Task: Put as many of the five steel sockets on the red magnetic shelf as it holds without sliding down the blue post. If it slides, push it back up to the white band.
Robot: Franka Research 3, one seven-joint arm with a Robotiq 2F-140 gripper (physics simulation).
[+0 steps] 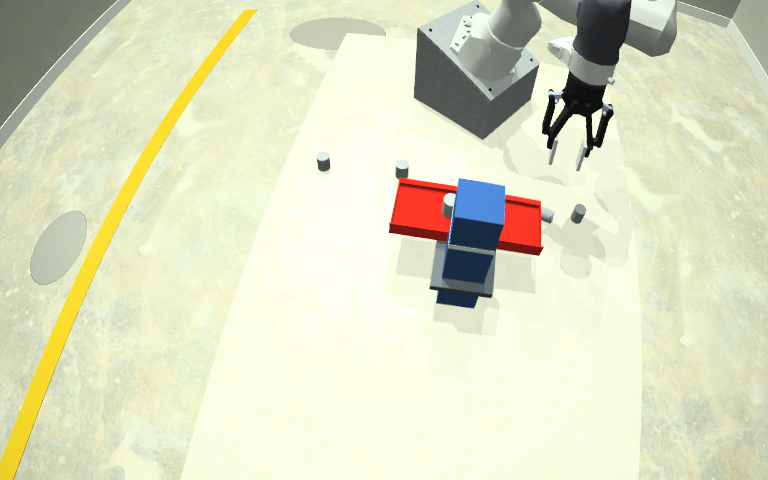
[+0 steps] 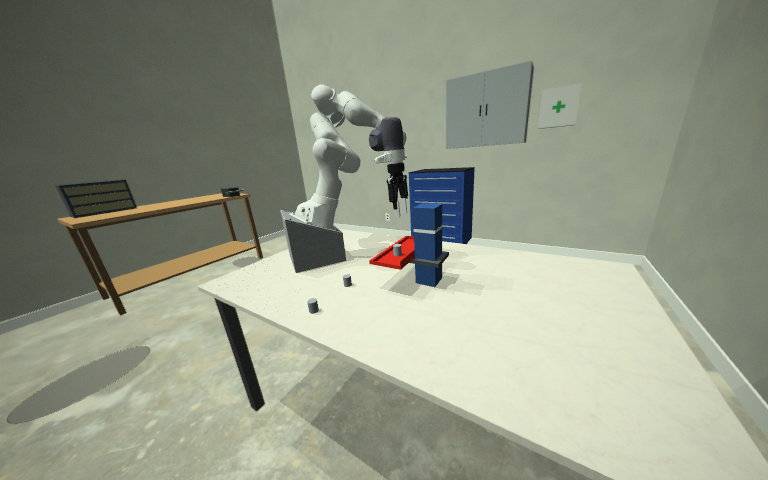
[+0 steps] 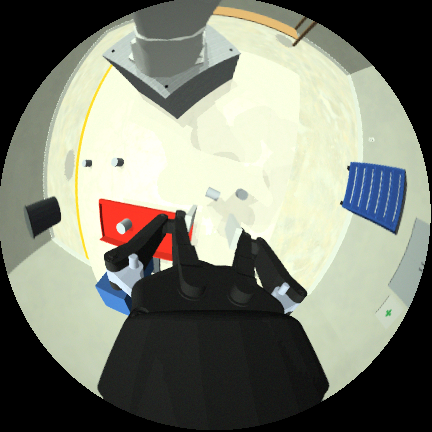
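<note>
The red shelf (image 1: 416, 212) (image 2: 385, 260) (image 3: 145, 217) is against the blue post (image 1: 480, 200) (image 2: 427, 217) (image 3: 115, 295); the post hides their contact. The white band (image 1: 470, 248) (image 2: 428, 230) crosses the post. One socket (image 1: 448, 205) (image 2: 397, 250) (image 3: 124, 226) stands on the shelf, near the post. Two sockets (image 1: 323, 161) (image 1: 402, 168) stand on the table at left. A socket (image 1: 547, 215) (image 3: 213, 193) lies on its side by the shelf's right end, and another (image 1: 578, 213) (image 3: 242, 194) stands beyond it. My gripper (image 1: 565, 158) (image 2: 403, 209) (image 3: 210, 216) is open and empty, high above these two.
A dark grey plate (image 1: 461, 289) (image 2: 436, 259) surrounds the post's lower part. The arm's grey base block (image 1: 453, 84) (image 2: 317, 249) (image 3: 200, 97) stands behind the shelf. A blue drawer cabinet (image 2: 467, 209) (image 3: 375, 195) stands beyond the table.
</note>
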